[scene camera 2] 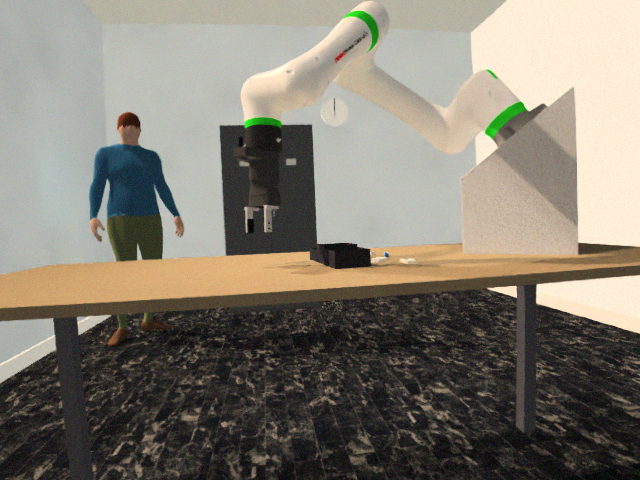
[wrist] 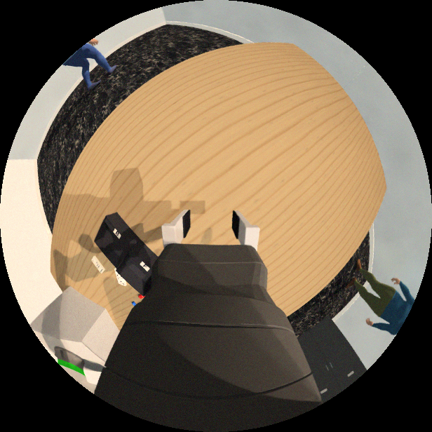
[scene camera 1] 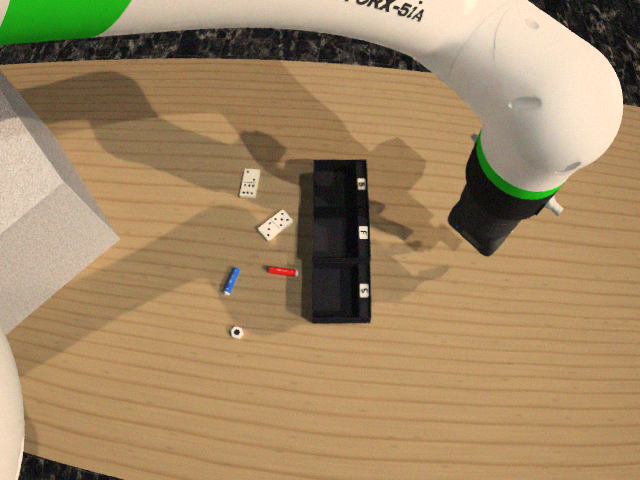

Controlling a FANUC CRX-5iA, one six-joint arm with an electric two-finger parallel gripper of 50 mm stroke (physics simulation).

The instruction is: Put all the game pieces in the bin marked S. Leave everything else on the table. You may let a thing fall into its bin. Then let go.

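Frame: origin at the arm's base, x left, y down, z back, level; centimetres.
Seen in the pictures: gripper, fingertip midpoint: [scene camera 2: 258,232]; arm's base, origin of the base link: [scene camera 2: 523,140].
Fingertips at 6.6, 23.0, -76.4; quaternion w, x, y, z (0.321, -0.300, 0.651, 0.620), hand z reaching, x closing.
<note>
Pixels of each thing's top centre, then the offset from my fingertips to it, as dx, dy, dz. "spot": a spot on its surface instead.
- black bin block, middle of its top: [scene camera 1: 341,231] [scene camera 2: 336,244] -0.9, +3.9, +19.3
- bin marked S, surface spot: [scene camera 1: 334,290] spot: -8.7, +7.8, +19.2
- red cylinder, middle of its top: [scene camera 1: 283,270] -6.8, +7.5, +27.2
- blue cylinder, middle of its top: [scene camera 1: 230,280] -9.5, +7.5, +34.8
- white hex nut, middle of its top: [scene camera 1: 236,332] -17.1, +7.7, +32.5
Two white dominoes lie flat on the table on the base side of the bins. One domino [scene camera 1: 249,182] [wrist: 98,264] lies near the B compartment, the other domino [scene camera 1: 275,224] [wrist: 120,277] lies tilted in angle near the F compartment. The black bin block [scene camera 1: 367,262] [scene camera 2: 351,258] has three compartments labelled B, F and S; the bin marked S [scene camera 1: 334,290] is at its lower end in scene camera 1 and looks empty. My gripper [scene camera 2: 258,220] [wrist: 210,218] is open and empty, high above the table beyond the labelled side of the bins. Its fingers are hidden in scene camera 1.
A red cylinder [scene camera 1: 282,271] lies close beside the S bin. A blue cylinder [scene camera 1: 231,281] and a white hex nut [scene camera 1: 236,332] lie farther out. The grey robot pedestal [scene camera 1: 46,222] [scene camera 2: 516,206] stands on the table. A person [scene camera 2: 131,180] stands behind the table.
</note>
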